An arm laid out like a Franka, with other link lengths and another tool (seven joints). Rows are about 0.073 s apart.
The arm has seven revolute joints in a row. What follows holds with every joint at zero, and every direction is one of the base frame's. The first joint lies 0.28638 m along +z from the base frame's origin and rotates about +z. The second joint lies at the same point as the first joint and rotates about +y. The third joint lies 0.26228 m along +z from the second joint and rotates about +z. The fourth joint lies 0.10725 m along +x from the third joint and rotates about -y. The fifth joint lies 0.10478 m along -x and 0.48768 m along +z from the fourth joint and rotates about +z. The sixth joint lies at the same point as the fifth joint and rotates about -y. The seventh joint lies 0.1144 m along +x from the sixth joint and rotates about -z. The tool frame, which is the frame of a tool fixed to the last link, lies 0.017 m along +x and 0.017 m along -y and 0.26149 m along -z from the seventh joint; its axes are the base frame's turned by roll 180, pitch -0.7 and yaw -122.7 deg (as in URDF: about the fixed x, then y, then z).
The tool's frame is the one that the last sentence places.
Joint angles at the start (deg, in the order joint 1, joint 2, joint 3, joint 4, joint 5, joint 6, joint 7): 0.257 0.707 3.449 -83.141 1.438 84.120 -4.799
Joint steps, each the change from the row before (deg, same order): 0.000 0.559 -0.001 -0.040 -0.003 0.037 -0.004; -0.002 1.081 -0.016 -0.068 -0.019 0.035 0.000; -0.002 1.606 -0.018 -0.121 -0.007 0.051 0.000; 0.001 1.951 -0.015 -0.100 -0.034 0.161 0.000; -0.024 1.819 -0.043 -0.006 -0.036 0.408 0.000; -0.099 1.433 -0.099 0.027 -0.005 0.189 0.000; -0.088 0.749 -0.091 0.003 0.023 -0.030 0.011; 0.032 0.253 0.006 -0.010 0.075 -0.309 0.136; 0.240 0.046 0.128 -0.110 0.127 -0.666 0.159
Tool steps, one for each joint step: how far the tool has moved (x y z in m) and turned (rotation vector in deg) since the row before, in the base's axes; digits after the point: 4 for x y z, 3 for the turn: 0.0016 0.0000 -0.0073 -0.006 0.562 0.002; 0.0027 -0.0003 -0.0142 -0.026 1.113 -0.020; 0.0034 -0.0003 -0.0214 -0.019 1.675 -0.021; 0.0039 -0.0003 -0.0255 -0.040 1.888 -0.019; 0.0044 -0.0009 -0.0225 -0.024 1.416 -0.079; 0.0025 -0.0025 -0.0178 -0.011 1.217 -0.203; 0.0005 -0.0022 -0.0097 0.004 0.778 -0.189; -0.0015 0.0007 -0.0038 0.038 0.579 -0.090; -0.0039 0.0051 -0.0027 0.078 0.832 0.226
